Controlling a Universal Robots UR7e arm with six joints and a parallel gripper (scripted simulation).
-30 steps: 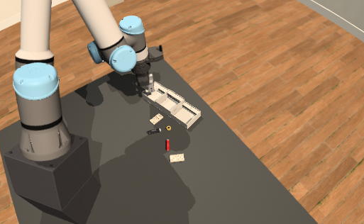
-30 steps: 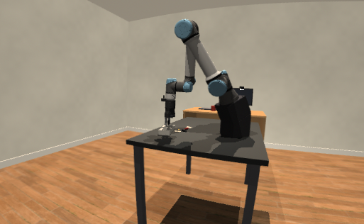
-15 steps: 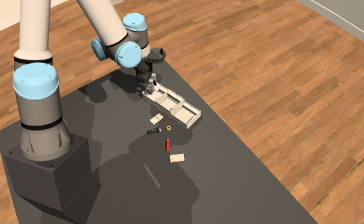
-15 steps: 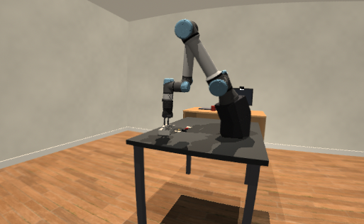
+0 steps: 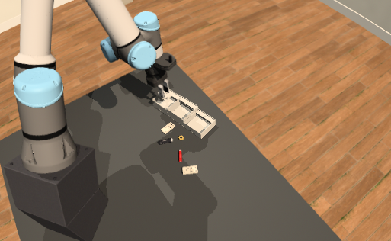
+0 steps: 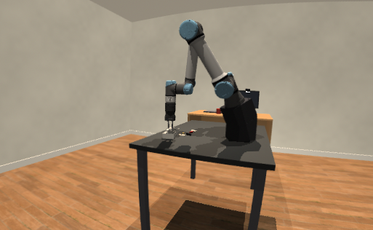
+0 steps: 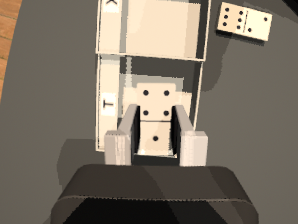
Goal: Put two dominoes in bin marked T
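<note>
The red cylinder lies 24 cm to the right of my hand, 8 cm below it and 4 cm behind it. From my hand the other things lie so: black cylinder 16 cm to the right, 8 cm below, 7 cm behind; yellow nut 17 cm to the right, 8 cm below, 1 cm behind.
</note>
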